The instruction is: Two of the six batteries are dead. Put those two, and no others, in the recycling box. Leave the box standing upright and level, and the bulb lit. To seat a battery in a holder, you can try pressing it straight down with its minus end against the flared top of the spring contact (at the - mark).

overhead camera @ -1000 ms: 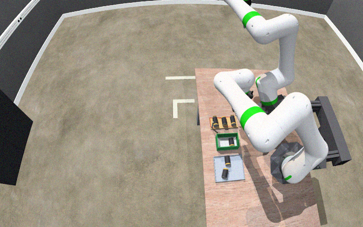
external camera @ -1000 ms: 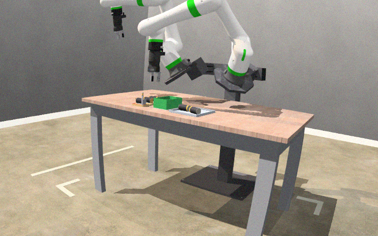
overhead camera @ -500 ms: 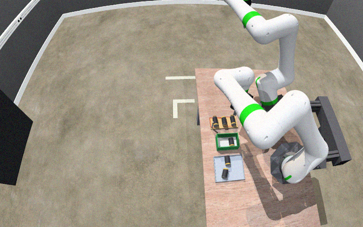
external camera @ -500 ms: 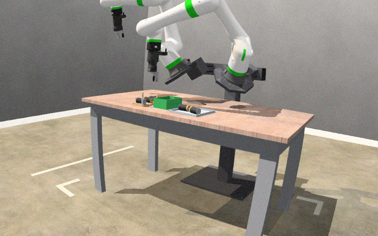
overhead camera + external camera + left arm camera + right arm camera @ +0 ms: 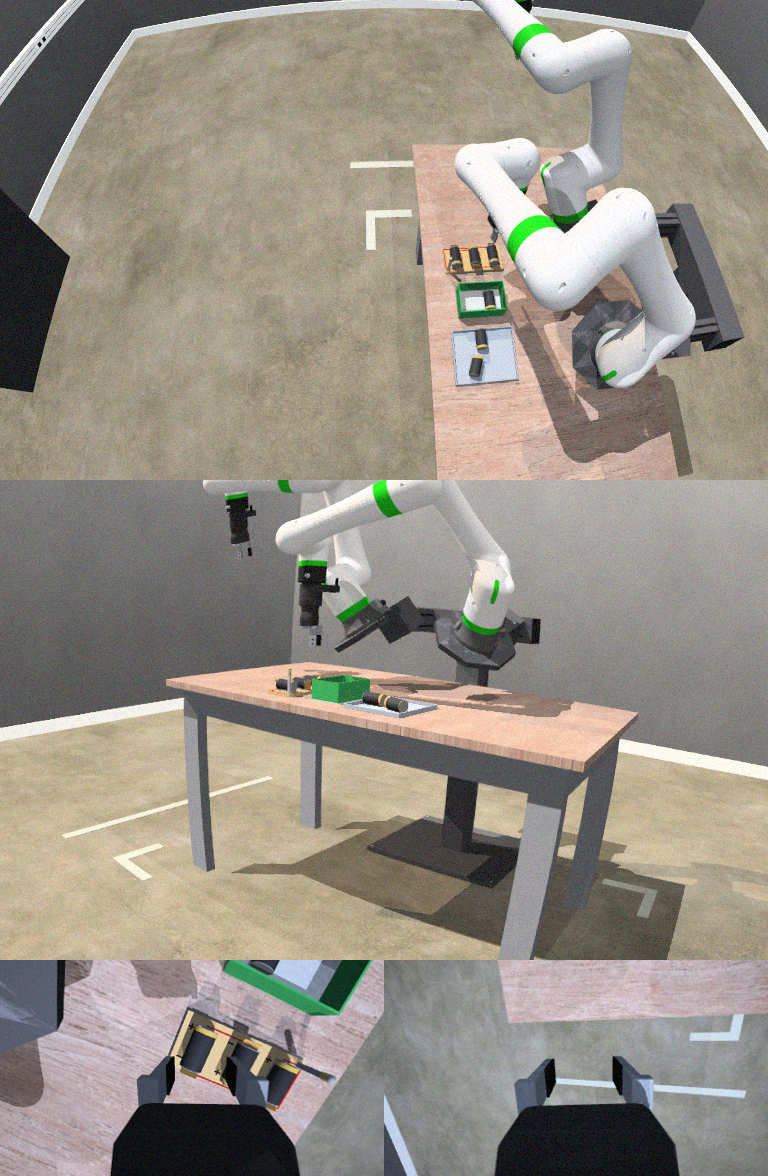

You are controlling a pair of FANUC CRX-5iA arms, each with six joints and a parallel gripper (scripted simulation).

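Right now my left hand is 16 cm to the right of the green recycling box, 14 cm above it and 8 cm short of it. The rest, counted from my left hand: grey tray 34 cm to the left, 16 cm below, 10 cm ahead.
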